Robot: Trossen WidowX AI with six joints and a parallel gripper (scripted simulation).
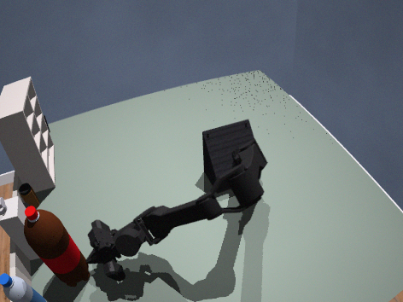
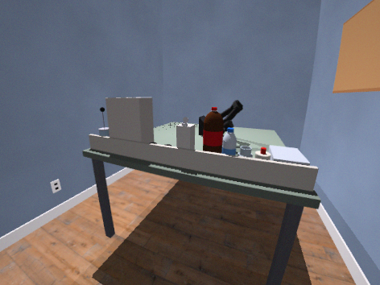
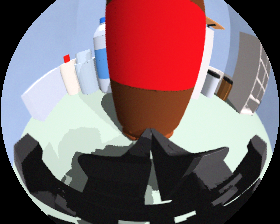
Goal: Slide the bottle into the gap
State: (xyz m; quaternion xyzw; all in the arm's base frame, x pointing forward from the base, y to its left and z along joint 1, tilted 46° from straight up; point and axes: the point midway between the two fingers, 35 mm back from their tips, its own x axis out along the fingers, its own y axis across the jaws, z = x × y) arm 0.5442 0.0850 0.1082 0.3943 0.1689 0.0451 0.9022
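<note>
Right now the brown cola bottle is 90 mm ahead of my hand, 10 mm to the right of it and 90 mm above it. Round my hand: grey jar: 220 mm ahead, 170 mm to the left; then low white rail: 240 mm ahead, 200 mm to the right, 10 mm below; then blue-capped bottle: 220 mm ahead, 90 mm to the left, 50 mm above.
</note>
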